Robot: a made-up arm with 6 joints. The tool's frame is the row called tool. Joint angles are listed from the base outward. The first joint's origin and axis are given. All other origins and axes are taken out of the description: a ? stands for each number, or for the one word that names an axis. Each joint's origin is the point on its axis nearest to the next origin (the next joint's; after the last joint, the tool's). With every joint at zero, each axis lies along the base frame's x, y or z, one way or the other. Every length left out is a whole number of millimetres.
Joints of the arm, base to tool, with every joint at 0 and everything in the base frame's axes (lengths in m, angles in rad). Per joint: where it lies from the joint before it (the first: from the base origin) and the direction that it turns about. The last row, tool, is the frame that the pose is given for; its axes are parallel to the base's.
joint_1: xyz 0.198 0 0.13 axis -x
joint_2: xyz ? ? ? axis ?
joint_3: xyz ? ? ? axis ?
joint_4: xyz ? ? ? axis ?
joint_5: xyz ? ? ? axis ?
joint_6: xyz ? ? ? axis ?
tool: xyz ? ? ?
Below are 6 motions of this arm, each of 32 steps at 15 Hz.
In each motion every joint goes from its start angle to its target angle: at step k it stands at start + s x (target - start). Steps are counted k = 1, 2, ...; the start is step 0. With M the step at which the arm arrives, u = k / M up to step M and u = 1 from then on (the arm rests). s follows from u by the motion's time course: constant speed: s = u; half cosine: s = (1 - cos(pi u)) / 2; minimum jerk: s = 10 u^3 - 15 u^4 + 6 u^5.
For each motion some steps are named. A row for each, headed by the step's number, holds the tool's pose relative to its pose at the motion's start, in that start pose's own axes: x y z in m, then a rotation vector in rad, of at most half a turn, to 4 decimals.
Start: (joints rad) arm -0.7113 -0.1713 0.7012 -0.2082 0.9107 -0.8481
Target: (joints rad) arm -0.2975 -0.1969 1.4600 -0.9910 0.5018 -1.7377
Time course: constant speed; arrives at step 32
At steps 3, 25, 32:
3: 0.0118 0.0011 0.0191 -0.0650 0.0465 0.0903
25: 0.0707 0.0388 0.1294 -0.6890 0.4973 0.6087
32: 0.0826 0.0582 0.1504 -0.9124 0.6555 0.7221

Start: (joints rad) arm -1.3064 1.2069 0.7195 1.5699 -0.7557 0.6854
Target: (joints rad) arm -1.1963 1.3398 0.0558 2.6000 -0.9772 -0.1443
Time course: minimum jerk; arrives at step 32
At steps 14, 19, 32:
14: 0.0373 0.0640 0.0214 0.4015 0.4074 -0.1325
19: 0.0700 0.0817 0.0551 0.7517 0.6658 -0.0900
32: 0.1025 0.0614 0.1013 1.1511 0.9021 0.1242

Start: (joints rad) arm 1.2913 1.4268 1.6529 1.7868 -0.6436 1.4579
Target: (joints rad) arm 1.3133 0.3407 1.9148 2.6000 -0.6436 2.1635
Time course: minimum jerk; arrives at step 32
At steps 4, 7, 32:
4: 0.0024 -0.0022 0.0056 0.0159 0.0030 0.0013
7: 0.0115 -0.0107 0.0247 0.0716 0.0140 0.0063
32: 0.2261 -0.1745 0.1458 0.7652 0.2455 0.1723

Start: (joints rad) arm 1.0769 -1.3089 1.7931 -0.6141 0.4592 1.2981
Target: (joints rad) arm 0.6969 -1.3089 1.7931 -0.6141 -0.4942 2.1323
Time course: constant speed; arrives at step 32
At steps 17, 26, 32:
17: -0.0141 -0.0531 0.0443 0.6830 -0.4551 -0.0794
26: -0.0283 -0.1057 0.0509 1.0353 -0.6836 -0.2423
32: -0.0404 -0.1458 0.0433 1.2607 -0.8196 -0.3972

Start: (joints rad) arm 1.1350 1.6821 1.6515 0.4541 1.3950 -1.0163
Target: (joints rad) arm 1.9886 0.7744 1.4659 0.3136 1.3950 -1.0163
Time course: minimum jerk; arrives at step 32
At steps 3, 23, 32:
3: 0.0007 -0.0004 0.0001 -0.0045 0.0032 0.0061
23: 0.0550 -0.1200 0.0907 -0.6949 0.4714 0.4174
32: 0.0606 -0.1438 0.1297 -0.8254 0.5507 0.4160

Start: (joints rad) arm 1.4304 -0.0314 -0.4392 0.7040 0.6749 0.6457
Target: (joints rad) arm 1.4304 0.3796 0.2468 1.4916 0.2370 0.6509
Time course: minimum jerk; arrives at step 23
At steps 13, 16, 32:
13: 0.1304 -0.0121 -0.0831 0.0288 0.0362 0.6829
16: 0.1833 -0.0063 -0.0942 -0.0224 0.0405 0.8822
32: 0.2257 0.0023 -0.0950 -0.0860 0.0456 1.0233

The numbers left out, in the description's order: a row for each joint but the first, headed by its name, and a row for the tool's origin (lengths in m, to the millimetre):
joint_2: xyz 0 0 -0.077, axis -y
joint_3: xyz -0.222 0 -0.024, axis +z
joint_4: xyz -0.215 -0.219 0, axis +y
joint_5: xyz -0.169 0 -0.136, axis -z
joint_6: xyz -0.01 0.099 0, axis -y
tool: xyz 0.051 0 -0.033

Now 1 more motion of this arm.
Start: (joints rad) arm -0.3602 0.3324 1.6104 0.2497 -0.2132 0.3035
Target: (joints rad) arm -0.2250 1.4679 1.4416 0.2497 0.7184 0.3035
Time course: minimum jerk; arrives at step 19
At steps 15, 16, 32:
15: -0.0214 -0.1980 0.0353 -1.3342 -0.1900 -0.7264
16: -0.0224 -0.2053 0.0422 -1.3821 -0.2217 -0.7442
32: -0.0232 -0.2113 0.0484 -1.4226 -0.2504 -0.7587

